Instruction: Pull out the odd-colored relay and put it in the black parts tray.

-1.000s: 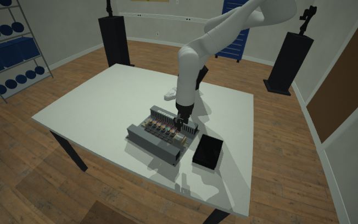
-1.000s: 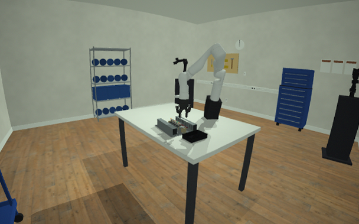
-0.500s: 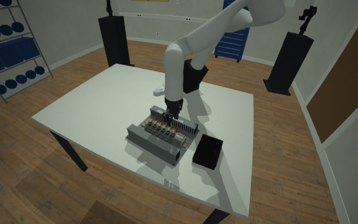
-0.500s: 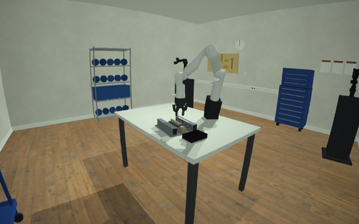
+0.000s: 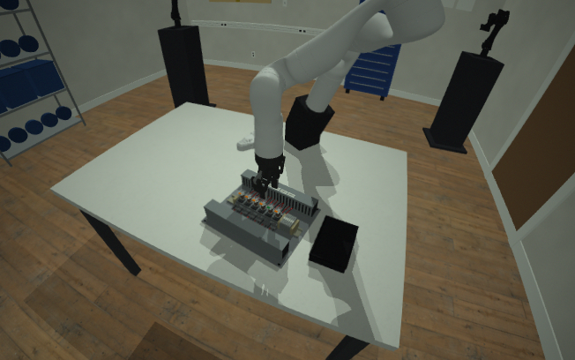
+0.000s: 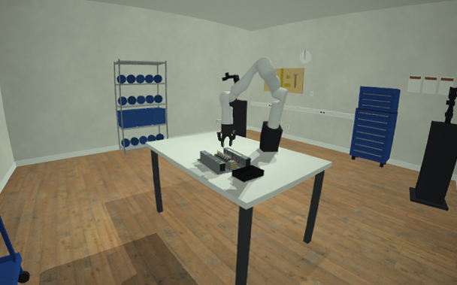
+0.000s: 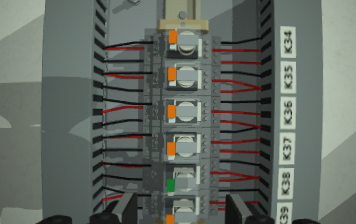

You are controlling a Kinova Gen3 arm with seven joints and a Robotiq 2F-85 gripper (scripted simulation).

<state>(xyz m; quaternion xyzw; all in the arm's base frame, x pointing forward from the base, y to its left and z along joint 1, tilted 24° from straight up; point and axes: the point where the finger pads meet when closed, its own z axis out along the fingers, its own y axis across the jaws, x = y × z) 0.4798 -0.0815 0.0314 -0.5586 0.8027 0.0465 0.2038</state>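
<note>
My hand is 90 mm above the relay. From my hand the other things lie so: grey relay panel: 110 mm below, 30 mm to the right, 10 mm behind; then black parts tray: 220 mm to the left, 130 mm below, 50 mm ahead.
</note>
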